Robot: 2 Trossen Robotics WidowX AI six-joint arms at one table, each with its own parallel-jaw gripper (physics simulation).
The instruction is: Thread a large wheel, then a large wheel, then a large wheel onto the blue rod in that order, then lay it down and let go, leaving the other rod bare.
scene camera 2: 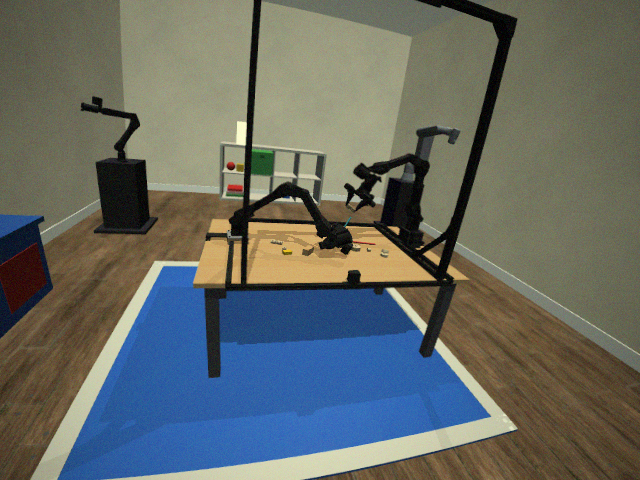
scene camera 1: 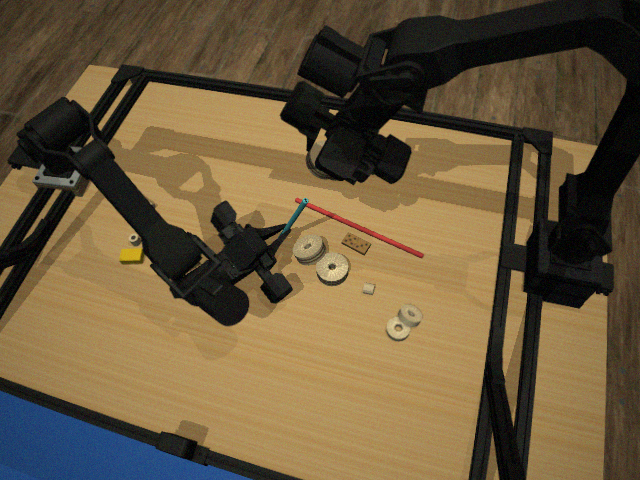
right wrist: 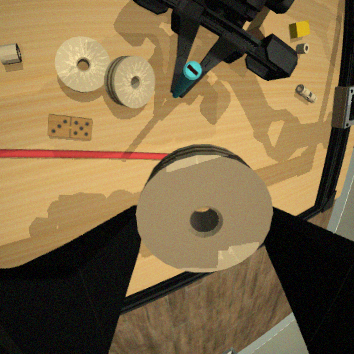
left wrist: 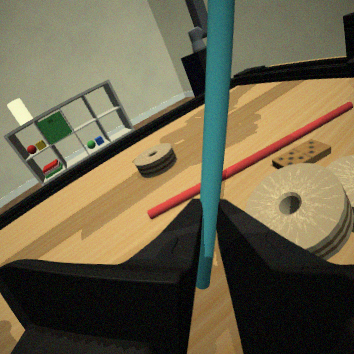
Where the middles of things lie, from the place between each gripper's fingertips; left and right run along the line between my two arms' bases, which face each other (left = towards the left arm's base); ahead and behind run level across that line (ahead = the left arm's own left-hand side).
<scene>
My left gripper is now 40 mm below the blue rod [left wrist: 219,35], 10 mm to the left of it and 10 mm past it. Also, from my left hand: domino [left wrist: 310,151]: 120 mm to the right, 50 mm below, 20 mm ahead; then red rod [left wrist: 262,153]: 110 mm to the right, 60 mm ahead, 40 mm below; then wooden block [right wrist: 262,25]: 180 mm to the left, 100 mm behind, 30 mm below.
Now: right hand 60 mm past the blue rod, 50 mm to the right of it and 110 mm above it. From my right hand the other things lie so: domino 30 mm behind, 60 mm to the right, 190 mm below; then red rod 10 mm ahead, 50 mm to the right, 190 mm below; then wooden block 150 mm behind, 240 mm to the left, 180 mm below.
</scene>
